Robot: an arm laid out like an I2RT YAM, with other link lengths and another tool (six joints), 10 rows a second.
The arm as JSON. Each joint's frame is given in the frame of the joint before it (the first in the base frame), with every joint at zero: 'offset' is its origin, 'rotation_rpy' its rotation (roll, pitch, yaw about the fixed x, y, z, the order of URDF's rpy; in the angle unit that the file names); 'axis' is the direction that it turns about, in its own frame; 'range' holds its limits. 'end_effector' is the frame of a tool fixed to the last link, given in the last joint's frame.
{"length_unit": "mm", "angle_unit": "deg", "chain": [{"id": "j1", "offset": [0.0, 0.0, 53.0], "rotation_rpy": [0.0, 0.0, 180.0], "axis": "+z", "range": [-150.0, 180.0]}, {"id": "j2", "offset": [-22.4, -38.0, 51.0], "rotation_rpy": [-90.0, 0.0, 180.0], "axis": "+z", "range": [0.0, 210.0]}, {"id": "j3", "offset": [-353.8, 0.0, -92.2], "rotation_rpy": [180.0, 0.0, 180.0], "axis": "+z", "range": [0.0, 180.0]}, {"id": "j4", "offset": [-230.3, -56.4, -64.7], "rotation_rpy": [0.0, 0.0, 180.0], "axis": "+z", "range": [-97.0, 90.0]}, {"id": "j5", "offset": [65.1, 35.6, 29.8], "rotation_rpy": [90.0, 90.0, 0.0], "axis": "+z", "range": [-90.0, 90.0]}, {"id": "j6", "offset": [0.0, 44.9, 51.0], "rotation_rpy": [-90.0, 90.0, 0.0], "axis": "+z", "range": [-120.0, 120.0]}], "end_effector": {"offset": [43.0, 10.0, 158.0], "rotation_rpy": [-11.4, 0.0, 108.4]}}
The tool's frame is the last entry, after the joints.
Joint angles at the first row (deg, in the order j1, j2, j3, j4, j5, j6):
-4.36 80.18 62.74 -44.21 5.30 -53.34
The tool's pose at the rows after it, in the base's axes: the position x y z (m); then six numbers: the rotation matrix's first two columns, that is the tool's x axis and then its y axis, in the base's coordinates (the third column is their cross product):
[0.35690 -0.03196 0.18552 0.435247 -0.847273 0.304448 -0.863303 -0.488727 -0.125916]
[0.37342 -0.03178 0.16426 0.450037 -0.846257 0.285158 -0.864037 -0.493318 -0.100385]
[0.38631 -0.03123 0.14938 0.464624 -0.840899 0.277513 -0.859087 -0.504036 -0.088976]
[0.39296 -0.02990 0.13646 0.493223 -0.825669 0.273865 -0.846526 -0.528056 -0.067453]
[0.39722 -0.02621 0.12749 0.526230 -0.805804 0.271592 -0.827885 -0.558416 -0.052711]
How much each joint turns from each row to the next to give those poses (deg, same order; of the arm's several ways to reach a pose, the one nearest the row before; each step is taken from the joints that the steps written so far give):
0.24 4.85 0.00 1.91 -0.90 -0.35
0.02 4.53 0.00 2.64 -0.30 -0.22
0.00 3.19 0.00 2.43 -0.31 -0.66
0.09 2.38 0.00 1.33 -0.09 -1.57
0.28 1.62 0.00 0.96 -0.28 -1.79

